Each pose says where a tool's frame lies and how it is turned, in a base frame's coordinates. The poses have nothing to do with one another.
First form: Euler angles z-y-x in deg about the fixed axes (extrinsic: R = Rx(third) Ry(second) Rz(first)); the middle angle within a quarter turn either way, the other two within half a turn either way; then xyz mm.
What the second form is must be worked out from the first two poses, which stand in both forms.
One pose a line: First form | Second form
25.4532, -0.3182, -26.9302, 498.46, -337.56, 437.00 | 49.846, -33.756, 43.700, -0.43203, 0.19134, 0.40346
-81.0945, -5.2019, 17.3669, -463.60, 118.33, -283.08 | -46.360, 11.833, -28.308, 0.13768, 0.28535, -1.40943
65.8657, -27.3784, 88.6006, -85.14, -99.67, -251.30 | -8.514, -9.967, -25.130, 1.51643, -1.16027, -0.42811
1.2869, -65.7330, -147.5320, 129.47, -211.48, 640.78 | 12.947, -21.148, 64.078, -2.15942, 0.89627, 0.85275
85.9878, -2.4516, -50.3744, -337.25, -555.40, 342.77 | -33.725, -55.540, 34.277, -0.12661, 0.87327, 1.46175
